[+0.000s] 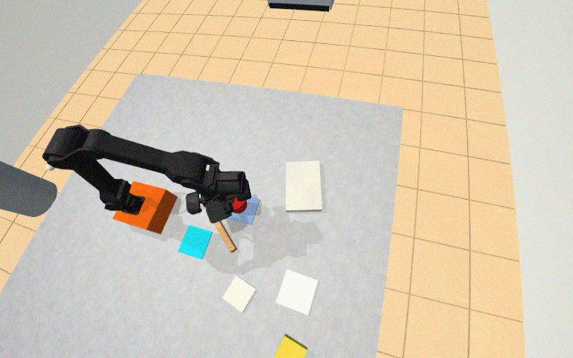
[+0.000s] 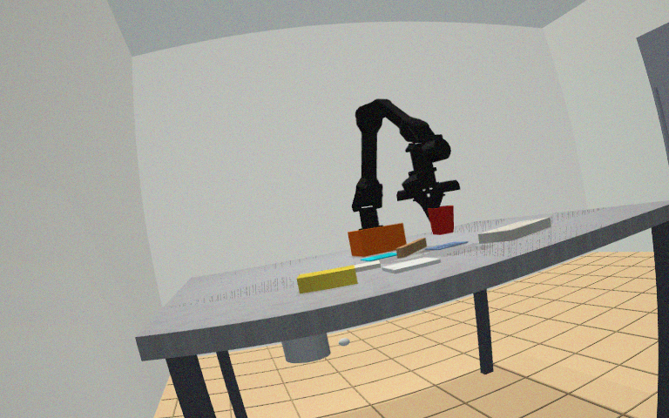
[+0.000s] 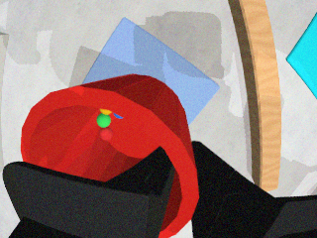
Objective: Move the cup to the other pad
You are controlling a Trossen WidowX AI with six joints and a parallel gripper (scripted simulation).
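Now: gripper tip 100 mm past the cyan pad, 130 mm to the left of it and 80 mm above it. Also, from my gripper tip: wooden bar 40 mm behind, 60 mm to the right, 70 mm below; red cup 30 mm ahead, 10 mm to the left; light blue pad 30 mm ahead, 10 mm to the left, 80 mm below.
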